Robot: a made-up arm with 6 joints. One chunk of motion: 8 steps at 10 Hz.
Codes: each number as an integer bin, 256 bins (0 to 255) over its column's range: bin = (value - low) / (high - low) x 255, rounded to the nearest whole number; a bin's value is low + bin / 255 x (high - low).
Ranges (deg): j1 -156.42..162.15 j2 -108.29..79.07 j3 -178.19..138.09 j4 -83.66..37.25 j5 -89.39..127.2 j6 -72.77..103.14
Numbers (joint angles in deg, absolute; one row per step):
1: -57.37 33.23 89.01 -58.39 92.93 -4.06
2: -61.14 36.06 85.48 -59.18 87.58 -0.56
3: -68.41 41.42 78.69 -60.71 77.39 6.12
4: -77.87 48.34 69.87 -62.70 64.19 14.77
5: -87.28 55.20 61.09 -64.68 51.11 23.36
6: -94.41 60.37 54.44 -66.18 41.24 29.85
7: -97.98 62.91 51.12 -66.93 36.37 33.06
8: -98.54 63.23 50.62 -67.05 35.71 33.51
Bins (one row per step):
1: 79 193 215 53 215 100
2: 76 196 213 52 208 105
3: 70 204 207 48 196 114
4: 63 213 200 44 181 127
5: 55 223 193 40 165 139
6: 50 230 188 37 154 149
7: 47 233 185 35 148 153
8: 46 233 184 35 147 154

